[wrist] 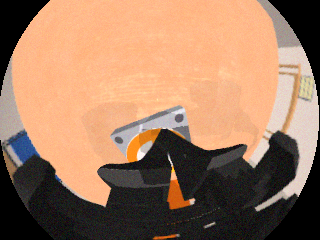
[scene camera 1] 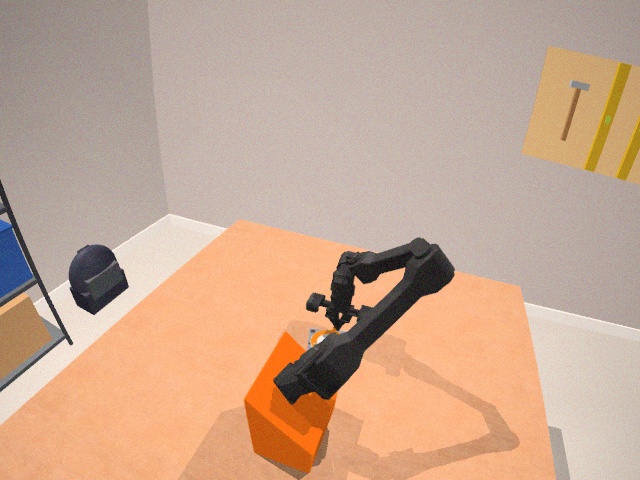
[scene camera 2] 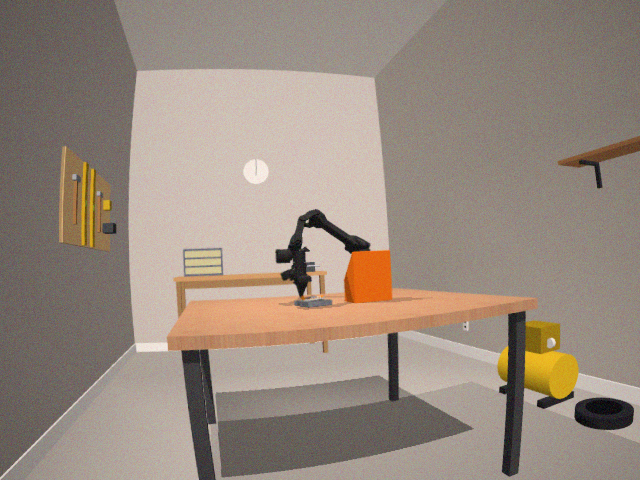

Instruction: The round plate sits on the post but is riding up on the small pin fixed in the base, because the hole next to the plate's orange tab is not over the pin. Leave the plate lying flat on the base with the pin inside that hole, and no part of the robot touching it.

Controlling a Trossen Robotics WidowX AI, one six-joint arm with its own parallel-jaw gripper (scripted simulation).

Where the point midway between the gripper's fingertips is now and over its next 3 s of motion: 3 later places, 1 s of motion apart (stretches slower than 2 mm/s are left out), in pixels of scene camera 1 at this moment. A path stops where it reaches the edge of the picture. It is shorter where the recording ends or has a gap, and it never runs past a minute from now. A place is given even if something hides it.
My gripper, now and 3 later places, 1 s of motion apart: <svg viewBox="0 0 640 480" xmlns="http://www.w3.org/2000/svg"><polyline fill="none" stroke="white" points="338,330 332,328 321,328 314,332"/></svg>
